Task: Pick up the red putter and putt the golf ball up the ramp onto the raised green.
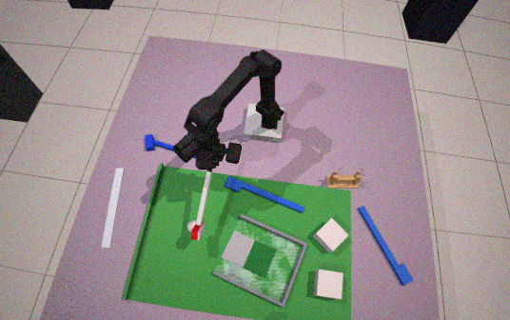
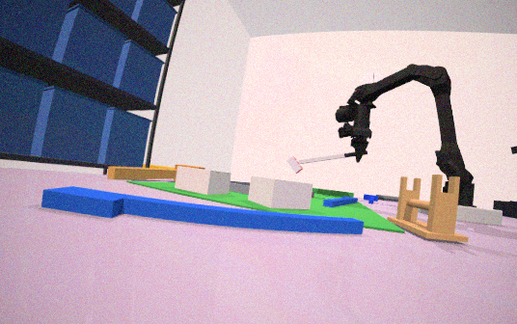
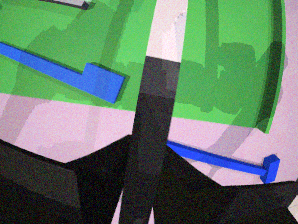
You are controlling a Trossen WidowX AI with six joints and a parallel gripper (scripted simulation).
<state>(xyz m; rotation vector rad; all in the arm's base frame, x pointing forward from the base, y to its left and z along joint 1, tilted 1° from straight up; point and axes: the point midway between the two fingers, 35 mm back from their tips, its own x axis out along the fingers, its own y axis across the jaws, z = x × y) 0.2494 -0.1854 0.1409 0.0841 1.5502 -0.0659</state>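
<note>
Now: the red putter 12 cm ahead of my gripper tip and 1 cm to the right of it. The rest, counted from my gripper tip: wooden stand: 48 cm to the left, 10 cm below, 3 cm behind; then white golf ball: 20 cm ahead, 12 cm below, 5 cm to the right; then white bar: 36 cm to the right, 15 cm ahead, 14 cm below.
</note>
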